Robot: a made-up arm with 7 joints.
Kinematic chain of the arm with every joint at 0, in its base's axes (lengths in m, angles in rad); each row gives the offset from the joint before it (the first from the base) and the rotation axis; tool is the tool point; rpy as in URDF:
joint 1: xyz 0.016 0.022 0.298 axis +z
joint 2: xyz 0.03 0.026 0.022 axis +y
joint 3: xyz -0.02 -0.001 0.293 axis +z
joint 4: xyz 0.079 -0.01 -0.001 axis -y
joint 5: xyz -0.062 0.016 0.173 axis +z
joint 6: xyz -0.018 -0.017 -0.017 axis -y
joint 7: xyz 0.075 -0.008 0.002 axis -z
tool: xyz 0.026 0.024 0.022 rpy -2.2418 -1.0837 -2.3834
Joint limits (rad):
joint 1: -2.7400..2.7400
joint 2: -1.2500..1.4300
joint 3: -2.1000..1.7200
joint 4: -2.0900..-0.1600
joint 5: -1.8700..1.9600
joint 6: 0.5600..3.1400
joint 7: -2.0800..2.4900
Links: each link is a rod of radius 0.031 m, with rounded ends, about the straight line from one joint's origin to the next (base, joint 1, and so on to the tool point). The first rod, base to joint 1, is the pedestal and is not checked.
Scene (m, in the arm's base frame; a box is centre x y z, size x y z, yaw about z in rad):
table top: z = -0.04
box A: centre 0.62 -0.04 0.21 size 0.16 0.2 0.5 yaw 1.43
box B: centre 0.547 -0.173 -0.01 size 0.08 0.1 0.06 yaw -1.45
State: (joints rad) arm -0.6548 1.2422 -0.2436 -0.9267 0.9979 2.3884 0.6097
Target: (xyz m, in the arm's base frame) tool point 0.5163 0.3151 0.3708
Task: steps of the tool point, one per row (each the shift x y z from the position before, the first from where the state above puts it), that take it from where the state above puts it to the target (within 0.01 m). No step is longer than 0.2 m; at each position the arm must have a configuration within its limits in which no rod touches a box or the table.
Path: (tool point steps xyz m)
1: 0.0128 0.0432 0.1603
2: -0.0345 0.0733 0.1506
3: -0.0825 0.0939 0.1217
4: -0.1232 0.1017 0.0760
5: -0.1495 0.0961 0.0187
6: -0.1554 0.0790 -0.0422
7: -0.1395 0.0542 -0.0982
8: 0.1278 -0.0767 0.0962
9: 0.1657 -0.0422 0.0450
10: 0.1773 0.0026 -0.0124
11: 0.1600 0.0464 -0.0683
12: 0.1179 0.0787 -0.1160
13: 0.0596 0.0914 -0.1496
14: -0.0027 0.0818 -0.1659

